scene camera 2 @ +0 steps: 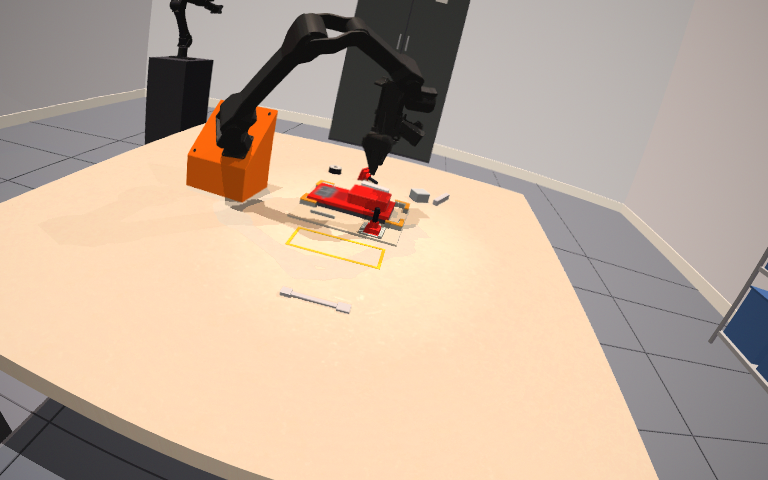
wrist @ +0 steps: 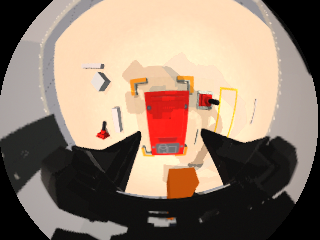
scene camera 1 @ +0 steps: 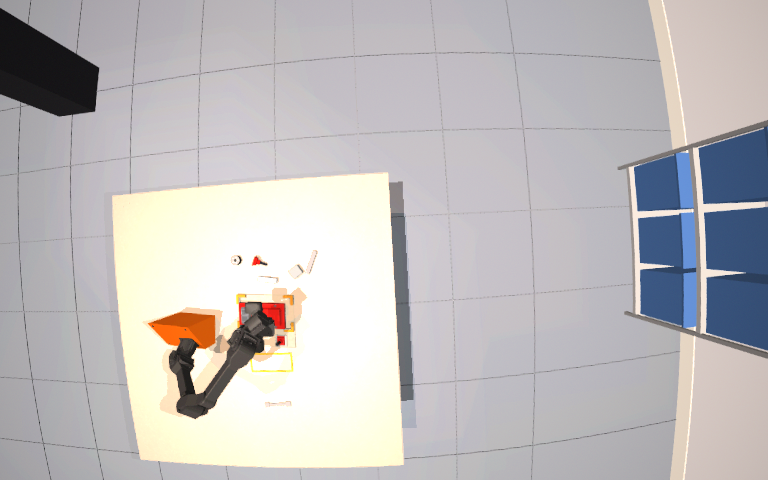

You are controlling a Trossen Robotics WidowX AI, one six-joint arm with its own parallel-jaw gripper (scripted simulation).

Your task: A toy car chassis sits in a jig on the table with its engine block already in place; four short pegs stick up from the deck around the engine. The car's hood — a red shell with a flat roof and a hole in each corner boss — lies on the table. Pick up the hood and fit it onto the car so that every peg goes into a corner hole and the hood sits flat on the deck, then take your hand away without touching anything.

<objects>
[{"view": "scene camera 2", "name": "gripper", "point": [376,170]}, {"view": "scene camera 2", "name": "red hood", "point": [367,197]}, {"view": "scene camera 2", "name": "orange-cornered jig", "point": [306,210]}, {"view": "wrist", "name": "gripper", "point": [171,132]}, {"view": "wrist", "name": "red hood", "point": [167,111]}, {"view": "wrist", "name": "orange-cornered jig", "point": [198,117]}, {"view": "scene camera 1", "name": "orange-cornered jig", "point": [289,332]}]
</objects>
